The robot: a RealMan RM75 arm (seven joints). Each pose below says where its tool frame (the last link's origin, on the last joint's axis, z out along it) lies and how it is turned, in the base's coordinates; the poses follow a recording.
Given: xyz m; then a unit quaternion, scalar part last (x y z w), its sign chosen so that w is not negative.
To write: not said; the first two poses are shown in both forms.
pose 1, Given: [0.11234, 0.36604, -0.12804, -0.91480, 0.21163, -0.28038, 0.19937]
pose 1, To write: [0.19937, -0.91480, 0.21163, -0.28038, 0.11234, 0.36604, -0.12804]
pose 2, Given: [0.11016, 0.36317, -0.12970, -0.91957, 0.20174, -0.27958, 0.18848]
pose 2, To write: [0.18848, -0.91957, 0.20174, -0.27958, 0.11016, 0.36317, -0.12970]
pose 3, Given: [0.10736, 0.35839, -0.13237, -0.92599, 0.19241, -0.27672, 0.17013]
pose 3, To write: [0.17013, -0.92599, 0.19241, -0.27672, 0.10736, 0.35839, -0.13237]
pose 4, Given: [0.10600, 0.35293, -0.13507, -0.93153, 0.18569, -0.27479, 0.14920]
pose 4, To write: [0.14920, -0.93153, 0.18569, -0.27479, 0.10600, 0.35293, -0.13507]
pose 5, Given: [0.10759, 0.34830, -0.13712, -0.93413, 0.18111, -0.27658, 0.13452]
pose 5, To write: [0.13452, -0.93413, 0.18111, -0.27658, 0.10759, 0.34830, -0.13712]
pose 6, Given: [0.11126, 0.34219, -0.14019, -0.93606, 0.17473, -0.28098, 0.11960]
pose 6, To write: [0.11960, -0.93606, 0.17473, -0.28098, 0.11126, 0.34219, -0.14019]
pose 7, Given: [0.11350, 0.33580, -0.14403, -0.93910, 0.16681, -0.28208, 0.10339]
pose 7, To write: [0.10339, -0.93910, 0.16681, -0.28208, 0.11350, 0.33580, -0.14403]
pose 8, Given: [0.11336, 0.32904, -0.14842, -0.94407, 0.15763, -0.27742, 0.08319]
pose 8, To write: [0.08319, -0.94407, 0.15763, -0.27742, 0.11336, 0.32904, -0.14842]
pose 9, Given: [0.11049, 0.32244, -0.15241, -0.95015, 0.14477, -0.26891, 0.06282]
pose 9, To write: [0.06282, -0.95015, 0.14477, -0.26891, 0.11049, 0.32244, -0.15241]
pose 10, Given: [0.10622, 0.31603, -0.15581, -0.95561, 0.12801, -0.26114, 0.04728]
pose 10, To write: [0.04728, -0.95561, 0.12801, -0.26114, 0.10622, 0.31603, -0.15581]
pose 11, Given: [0.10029, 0.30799, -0.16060, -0.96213, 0.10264, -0.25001, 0.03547]
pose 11, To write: [0.03547, -0.96213, 0.10264, -0.25001, 0.10029, 0.30799, -0.16060]
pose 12, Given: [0.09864, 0.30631, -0.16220, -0.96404, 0.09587, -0.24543, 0.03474]
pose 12, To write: [0.03474, -0.96404, 0.09587, -0.24543, 0.09864, 0.30631, -0.16220]
